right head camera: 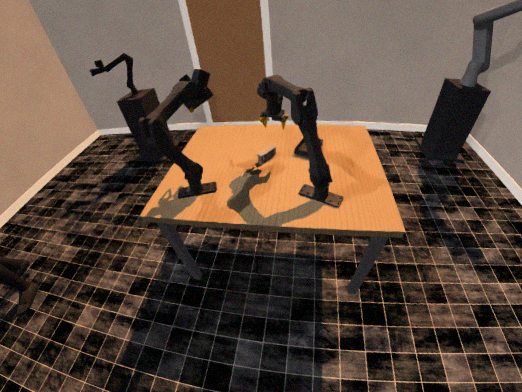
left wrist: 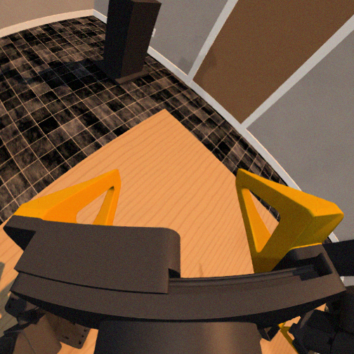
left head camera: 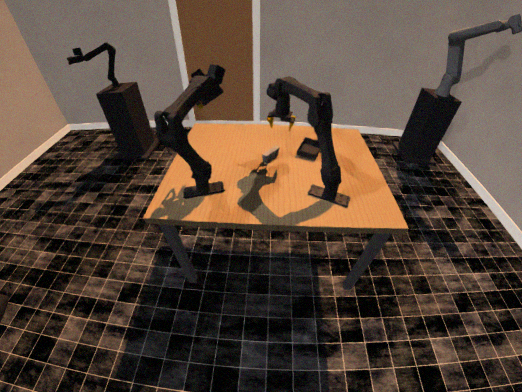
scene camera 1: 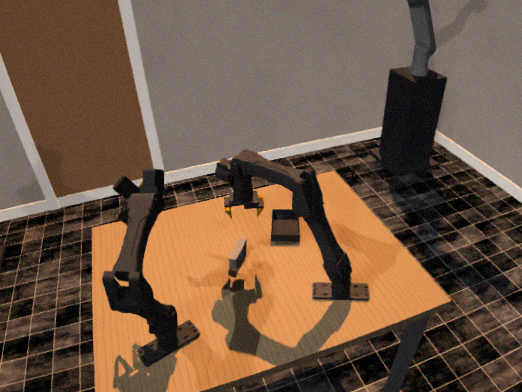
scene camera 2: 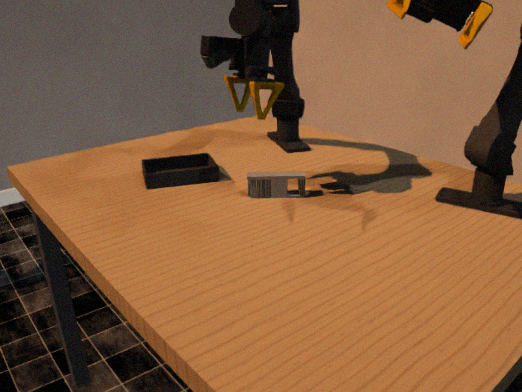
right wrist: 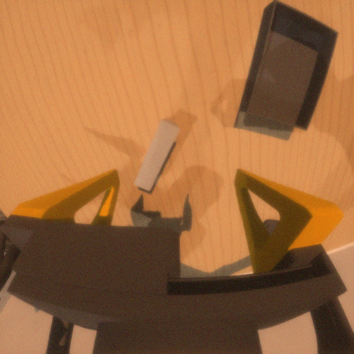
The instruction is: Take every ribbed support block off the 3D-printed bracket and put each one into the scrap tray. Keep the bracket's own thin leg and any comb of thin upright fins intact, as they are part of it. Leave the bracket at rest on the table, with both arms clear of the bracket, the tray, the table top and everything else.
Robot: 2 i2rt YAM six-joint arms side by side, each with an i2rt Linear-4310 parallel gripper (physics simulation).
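Pixels of known places: left gripper, fingertip midpoint: (scene camera 2: 435, 30); right gripper, fingertip midpoint: (right head camera: 274, 128) (left head camera: 280, 129) (scene camera 1: 244, 217) (scene camera 2: 250, 115); left arm's base, origin of the base link: (right head camera: 197, 190) (left head camera: 203, 190) (scene camera 1: 168, 343) (scene camera 2: 484, 205); right arm's base, origin of the base link: (right head camera: 320, 196) (left head camera: 328, 196) (scene camera 1: 340, 292) (scene camera 2: 287, 142).
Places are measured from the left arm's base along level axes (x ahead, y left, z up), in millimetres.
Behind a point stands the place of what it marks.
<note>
The grey bracket (left head camera: 270, 155) {x 159, y -389, z 31 mm} (right head camera: 266, 156) {x 157, y -390, z 24 mm} (scene camera 1: 238, 257) {x 159, y -386, z 25 mm} (scene camera 2: 276, 175) {x 188, y -394, z 49 mm} (right wrist: 157, 156) stands on the table. In scene camera 2, thin dark upright ribs show under its left part, a plain grey panel near its middle, then an opening and a thin leg at the right. I cannot tell fins from support block in the ribbed part. The black tray (left head camera: 306, 156) {x 131, y -600, z 8 mm} (scene camera 1: 285, 237) {x 133, y -599, z 21 mm} (scene camera 2: 182, 178) {x 236, y -609, z 17 mm} (right wrist: 259, 65) shows no block inside in the right wrist view. My right gripper (left head camera: 281, 121) {x 194, y -452, z 168 mm} (scene camera 1: 245, 214) {x 194, y -452, z 168 mm} (scene camera 2: 251, 113) {x 194, y -452, z 168 mm} (right wrist: 176, 175) is open above the table. My left gripper (scene camera 2: 433, 31) {x 294, y -81, z 350 mm} (left wrist: 177, 175) is open, high up, away from the bracket.
The right arm's base (left head camera: 328, 195) {x -216, y -558, z 31 mm} (scene camera 1: 341, 291) {x -216, y -558, z 40 mm} and the left arm's base (left head camera: 204, 189) {x -31, y -5, z 32 mm} (scene camera 1: 169, 342) {x -31, y 4, z 47 mm} stand on the wooden table (left head camera: 230, 137) {x 469, y -210, z 0 mm} (scene camera 2: 300, 300) {x 489, y -178, z 0 mm}. Shadows of the arms fall near the bracket. Two other arms stand on dark pedestals (left head camera: 125, 120) (left head camera: 430, 127) beyond the table.
</note>
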